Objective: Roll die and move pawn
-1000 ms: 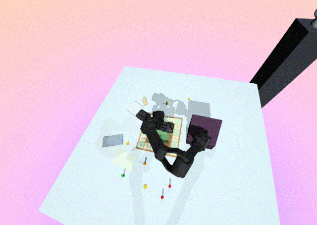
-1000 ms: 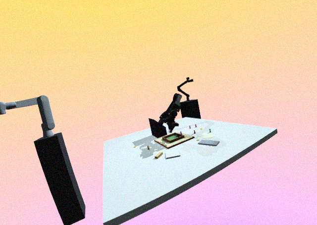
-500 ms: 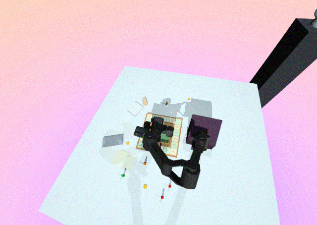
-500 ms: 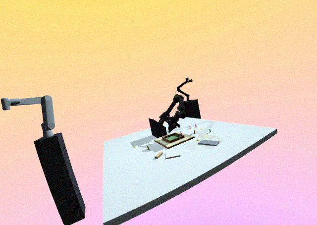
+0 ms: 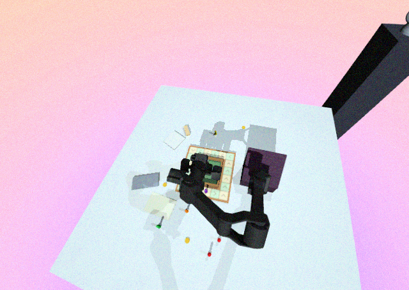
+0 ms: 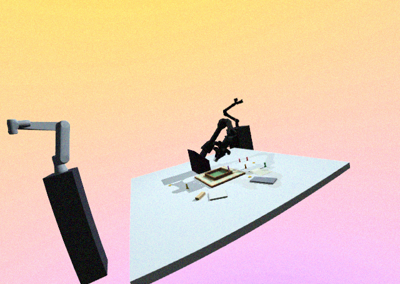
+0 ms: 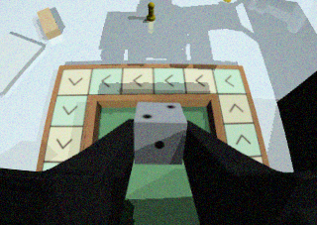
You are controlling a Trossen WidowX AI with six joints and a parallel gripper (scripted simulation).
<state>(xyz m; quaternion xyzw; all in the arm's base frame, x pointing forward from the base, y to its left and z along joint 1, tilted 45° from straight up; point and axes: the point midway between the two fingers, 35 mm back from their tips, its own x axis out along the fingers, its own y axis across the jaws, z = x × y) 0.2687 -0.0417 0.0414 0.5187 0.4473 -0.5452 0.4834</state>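
My gripper tip is right at the white die. The rest, counted from my gripper tip: green dice tray 120 mm below; purple pawn 110 mm to the left, 100 mm below, 20 mm behind; orange pawn 220 mm to the left, 120 mm below, 60 mm ahead.
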